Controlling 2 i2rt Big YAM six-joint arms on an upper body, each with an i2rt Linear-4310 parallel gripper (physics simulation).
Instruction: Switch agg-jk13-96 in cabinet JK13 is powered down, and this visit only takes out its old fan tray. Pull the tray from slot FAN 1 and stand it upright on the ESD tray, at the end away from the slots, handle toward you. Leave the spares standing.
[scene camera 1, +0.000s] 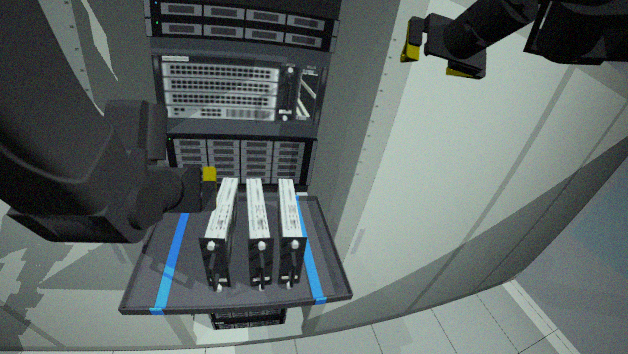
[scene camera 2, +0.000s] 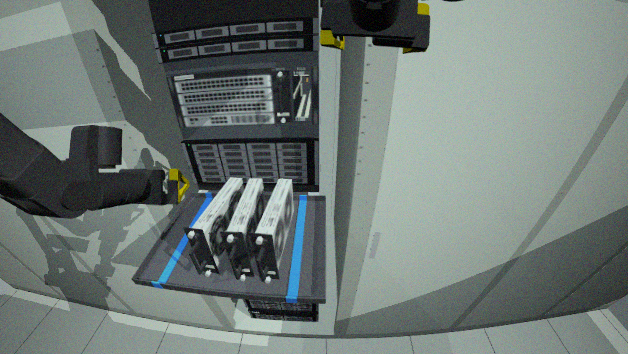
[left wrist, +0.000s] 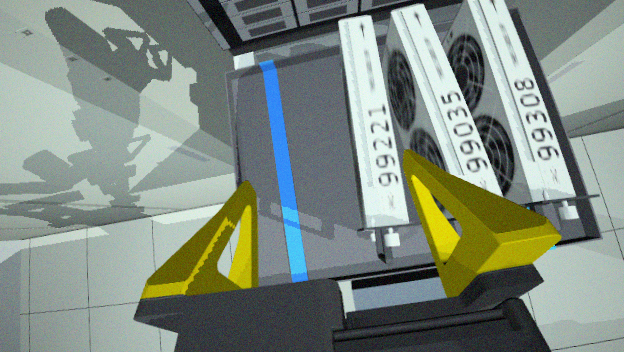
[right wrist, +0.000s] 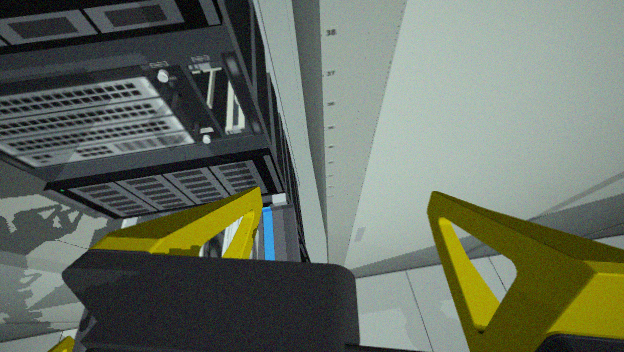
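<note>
The old fan tray (scene camera 1: 287, 95) (scene camera 2: 283, 97) (right wrist: 187, 107) is a narrow dark front with pale screws, seated upright beside the pale line cards; an open slot (scene camera 1: 307, 95) is at its right. Three white spares stand upright on the grey ESD tray (scene camera 1: 145, 280) (scene camera 2: 312, 250) (left wrist: 325, 125), handles toward the front: 99221 (scene camera 1: 222, 210) (left wrist: 375, 125), 99035 (scene camera 1: 258, 210) (left wrist: 445, 100) and 99308 (scene camera 1: 291, 210) (left wrist: 525, 110). My left gripper (scene camera 1: 210, 185) (scene camera 2: 179, 185) (left wrist: 325, 172) is open and empty near 99221. My right gripper (scene camera 1: 435, 62) (scene camera 2: 374, 47) (right wrist: 342, 198) is open and empty, right of the switch.
Blue tape strips (scene camera 1: 172, 255) (scene camera 1: 312, 270) cross the ESD tray on both sides of the spares. A drive unit (scene camera 1: 240, 157) (scene camera 2: 250, 162) sits in the rack below the switch, and another unit (scene camera 1: 245, 25) above it. A pale cabinet panel (scene camera 1: 450, 150) (right wrist: 475, 100) stands at the right.
</note>
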